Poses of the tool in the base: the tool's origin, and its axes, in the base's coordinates. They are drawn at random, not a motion.
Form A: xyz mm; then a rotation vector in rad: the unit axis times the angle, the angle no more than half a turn.
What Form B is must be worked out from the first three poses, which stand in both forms.
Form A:
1: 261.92 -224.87 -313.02 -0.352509 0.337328 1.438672
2: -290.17 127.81 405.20 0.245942 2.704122 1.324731
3: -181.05 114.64 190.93 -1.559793 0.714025 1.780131
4: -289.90 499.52 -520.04 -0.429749 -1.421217 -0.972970
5: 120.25 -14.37 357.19 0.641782 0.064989 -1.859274
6: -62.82 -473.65 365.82 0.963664 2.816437 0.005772
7: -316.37 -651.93 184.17 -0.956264 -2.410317 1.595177
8: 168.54 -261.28 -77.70 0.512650 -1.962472 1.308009
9: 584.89 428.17 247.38 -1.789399 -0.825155 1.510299
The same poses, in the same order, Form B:
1: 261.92 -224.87 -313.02 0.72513 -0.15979 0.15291 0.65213
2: -290.17 127.81 405.20 0.06016 0.08126 0.89343 0.43768
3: -181.05 114.64 190.93 0.32849 -0.59593 0.27280 0.68011
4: -289.90 499.52 -520.04 0.63129 -0.18775 -0.62091 -0.42508
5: 120.25 -14.37 357.19 0.55370 0.27156 0.02750 -0.78671
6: -62.82 -473.65 365.82 0.08233 0.32263 0.94294 0.00193
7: -316.37 -651.93 184.17 0.04855 -0.31373 -0.79078 0.52334
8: 168.54 -261.28 -77.70 0.35606 0.19849 -0.75983 0.50644
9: 584.89 428.17 247.38 0.32352 -0.68199 -0.31449 0.57561
